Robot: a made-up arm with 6 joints.
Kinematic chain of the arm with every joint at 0, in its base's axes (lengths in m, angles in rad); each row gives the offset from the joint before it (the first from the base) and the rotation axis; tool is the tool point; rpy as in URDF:
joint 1: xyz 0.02 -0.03 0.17 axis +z
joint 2: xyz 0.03 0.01 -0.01 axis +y
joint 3: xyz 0 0.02 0.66 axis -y
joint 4: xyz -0.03 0.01 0 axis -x
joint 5: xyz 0.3 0 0.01 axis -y
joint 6: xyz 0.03 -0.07 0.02 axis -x
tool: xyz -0.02 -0.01 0.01 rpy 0 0 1.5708
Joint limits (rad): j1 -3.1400..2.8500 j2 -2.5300..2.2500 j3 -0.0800..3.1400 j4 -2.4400..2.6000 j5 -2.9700..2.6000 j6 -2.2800..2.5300
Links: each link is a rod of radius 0.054 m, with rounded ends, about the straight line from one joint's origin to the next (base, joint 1, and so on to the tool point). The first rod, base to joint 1, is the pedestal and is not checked.
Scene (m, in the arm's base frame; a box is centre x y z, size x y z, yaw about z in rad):
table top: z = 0
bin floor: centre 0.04 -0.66 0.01 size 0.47 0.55 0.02 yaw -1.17
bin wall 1: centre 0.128 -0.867 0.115 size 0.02 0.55 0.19 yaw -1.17
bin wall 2: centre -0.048 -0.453 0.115 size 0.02 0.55 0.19 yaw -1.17
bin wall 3: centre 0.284 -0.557 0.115 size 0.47 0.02 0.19 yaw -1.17
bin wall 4: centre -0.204 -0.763 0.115 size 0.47 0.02 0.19 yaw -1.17
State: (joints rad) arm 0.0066 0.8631 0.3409 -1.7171 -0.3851 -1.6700
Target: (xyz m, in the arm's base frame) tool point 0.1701 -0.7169 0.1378
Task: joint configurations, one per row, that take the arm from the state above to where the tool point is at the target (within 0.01 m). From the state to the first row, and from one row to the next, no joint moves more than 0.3 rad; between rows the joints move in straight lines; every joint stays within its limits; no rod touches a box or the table.
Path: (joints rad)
1: 0.1788 0.6561 0.6208 -1.5866 -0.3646 -1.6608
2: 0.3510 0.4492 0.9007 -1.4561 -0.3440 -1.6516
3: 0.5231 0.2422 1.1806 -1.3256 -0.3235 -1.6424
4: 0.6953 0.0353 1.4605 -1.1950 -0.3030 -1.6332
5: 0.8675 -0.1717 1.7404 -1.0645 -0.2824 -1.6240
6: 1.0397 -0.3786 2.0204 -0.9340 -0.2619 -1.6148
7: 1.2118 -0.5856 2.3003 -0.8035 -0.2413 -1.6056
8: 1.3840 -0.7925 2.5802 -0.6730 -0.2208 -1.5965
9: 1.5562 -0.9995 2.8601 -0.5425 -0.2003 -1.5873
10: 1.7284 -1.2064 3.1400 -0.4120 -0.1797 -1.5781

